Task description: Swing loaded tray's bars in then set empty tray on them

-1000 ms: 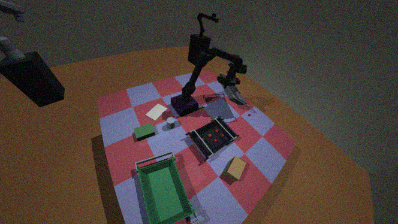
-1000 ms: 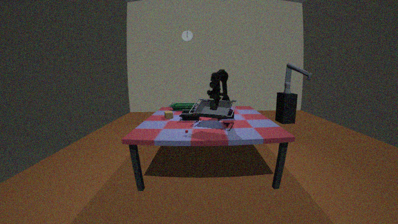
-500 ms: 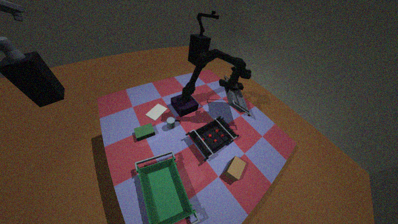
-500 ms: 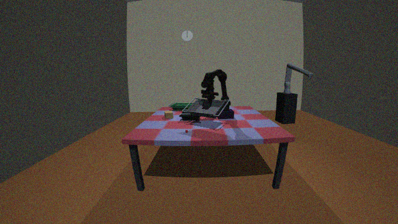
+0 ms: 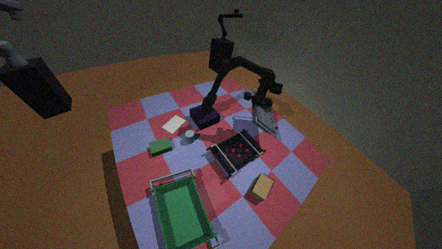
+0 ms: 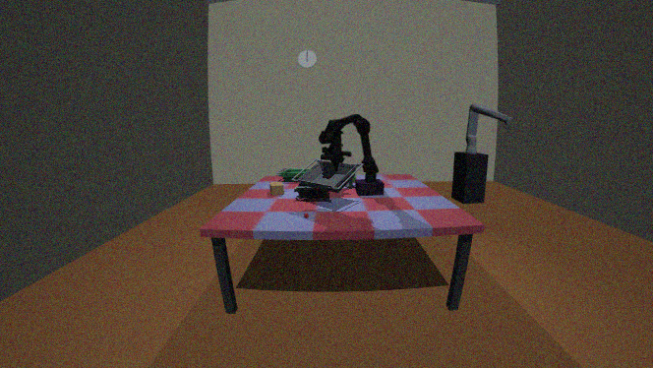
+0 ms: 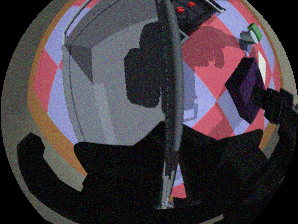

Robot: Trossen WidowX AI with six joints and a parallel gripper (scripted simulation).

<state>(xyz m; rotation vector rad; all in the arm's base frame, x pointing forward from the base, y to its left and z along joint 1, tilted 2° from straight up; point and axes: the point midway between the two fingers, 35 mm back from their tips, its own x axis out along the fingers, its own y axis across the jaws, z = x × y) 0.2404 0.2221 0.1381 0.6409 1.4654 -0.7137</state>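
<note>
My gripper tip is 6 cm short of the grey tray, 5 cm to the right of it and 1 cm above it. The rest, counted from my gripper tip: red block: 22 cm to the left, 17 cm below, 17 cm ahead; grey cup: 43 cm to the right, 15 cm below, 13 cm behind; tan box: 37 cm ahead, 29 cm to the right, 15 cm below.
</note>
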